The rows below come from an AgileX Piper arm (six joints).
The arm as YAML. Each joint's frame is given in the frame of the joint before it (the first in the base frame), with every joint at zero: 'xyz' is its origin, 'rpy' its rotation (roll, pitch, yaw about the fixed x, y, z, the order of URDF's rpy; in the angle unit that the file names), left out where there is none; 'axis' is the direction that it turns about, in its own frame. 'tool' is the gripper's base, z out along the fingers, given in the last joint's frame.
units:
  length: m
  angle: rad
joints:
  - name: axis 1
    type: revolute
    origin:
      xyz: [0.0, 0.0, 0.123]
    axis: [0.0, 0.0, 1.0]
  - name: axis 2
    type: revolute
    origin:
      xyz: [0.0, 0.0, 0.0]
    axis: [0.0, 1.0, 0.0]
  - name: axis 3
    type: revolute
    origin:
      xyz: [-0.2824, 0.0, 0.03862]
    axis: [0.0, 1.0, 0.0]
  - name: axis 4
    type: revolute
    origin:
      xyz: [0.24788, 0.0, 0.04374]
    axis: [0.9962, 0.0, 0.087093]
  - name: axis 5
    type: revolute
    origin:
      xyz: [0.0, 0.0, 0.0]
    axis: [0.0, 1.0, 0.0]
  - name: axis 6
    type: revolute
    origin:
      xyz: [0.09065, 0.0, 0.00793]
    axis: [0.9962, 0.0, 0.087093]
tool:
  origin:
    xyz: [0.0, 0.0, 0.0]
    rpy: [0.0, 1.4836, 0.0]
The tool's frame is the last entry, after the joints.
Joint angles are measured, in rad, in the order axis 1, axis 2, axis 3, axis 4, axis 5, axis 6. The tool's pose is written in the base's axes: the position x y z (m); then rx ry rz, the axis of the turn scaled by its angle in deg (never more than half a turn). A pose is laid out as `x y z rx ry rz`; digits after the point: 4 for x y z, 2 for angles.
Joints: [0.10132 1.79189 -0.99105 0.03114 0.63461 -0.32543]
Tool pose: 0.3218 0.0344 0.1538 -33.52 163.80 -0.32
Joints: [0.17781 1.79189 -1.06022 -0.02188 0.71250 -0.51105]
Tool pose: 0.3276 0.0575 0.1681 -57.92 157.72 -4.32
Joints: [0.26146 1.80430 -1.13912 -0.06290 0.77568 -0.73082]
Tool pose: 0.3339 0.0852 0.1815 -83.10 146.42 -8.27
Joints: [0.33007 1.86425 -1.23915 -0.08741 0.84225 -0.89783]
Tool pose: 0.3450 0.1119 0.1834 -101.72 136.64 -10.35
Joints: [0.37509 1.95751 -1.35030 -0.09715 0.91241 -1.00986]
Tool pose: 0.3594 0.1340 0.1746 -114.42 130.57 -10.43
